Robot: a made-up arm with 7 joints. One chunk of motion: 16 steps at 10 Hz.
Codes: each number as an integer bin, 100 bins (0 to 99) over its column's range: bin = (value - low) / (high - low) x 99, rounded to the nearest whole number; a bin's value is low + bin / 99 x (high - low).
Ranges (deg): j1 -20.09..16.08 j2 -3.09..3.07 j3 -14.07..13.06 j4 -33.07..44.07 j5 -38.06..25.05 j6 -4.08..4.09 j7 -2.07..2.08
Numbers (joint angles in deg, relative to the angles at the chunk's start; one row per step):
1: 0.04 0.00 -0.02 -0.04 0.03 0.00 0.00
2: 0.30 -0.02 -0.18 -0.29 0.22 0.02 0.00
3: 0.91 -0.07 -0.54 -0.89 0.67 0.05 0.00
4: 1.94 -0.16 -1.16 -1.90 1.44 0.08 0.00
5: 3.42 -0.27 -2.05 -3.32 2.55 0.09 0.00
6: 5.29 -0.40 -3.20 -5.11 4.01 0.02 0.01
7: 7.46 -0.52 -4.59 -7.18 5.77 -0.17 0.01
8: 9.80 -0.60 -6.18 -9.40 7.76 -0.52 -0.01
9: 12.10 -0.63 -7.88 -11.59 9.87 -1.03 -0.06
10: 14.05 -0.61 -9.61 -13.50 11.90 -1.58 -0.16
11: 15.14 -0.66 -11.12 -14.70 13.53 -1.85 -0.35
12: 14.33 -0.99 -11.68 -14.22 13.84 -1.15 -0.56
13: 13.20 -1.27 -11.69 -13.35 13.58 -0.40 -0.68
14: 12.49 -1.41 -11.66 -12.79 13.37 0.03 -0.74
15: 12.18 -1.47 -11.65 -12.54 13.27 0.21 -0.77
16: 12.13 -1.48 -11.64 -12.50 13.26 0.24 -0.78
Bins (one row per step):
1: 55 50 51 42 60 49 49
2: 56 49 51 42 60 50 49
3: 57 49 49 41 61 50 49
4: 60 47 47 40 62 50 49
5: 64 45 44 38 64 51 49
6: 69 43 40 36 66 50 50
7: 75 41 35 33 69 47 50
8: 82 40 29 30 72 43 49
9: 88 40 23 28 75 37 48
10: 93 40 16 25 78 30 46
11: 96 39 11 24 81 27 41
12: 94 34 9 24 81 36 36
13: 91 29 9 25 81 45 33
14: 89 27 9 26 81 50 32
15: 88 26 9 26 81 52 31
16: 88 26 9 26 81 52 31

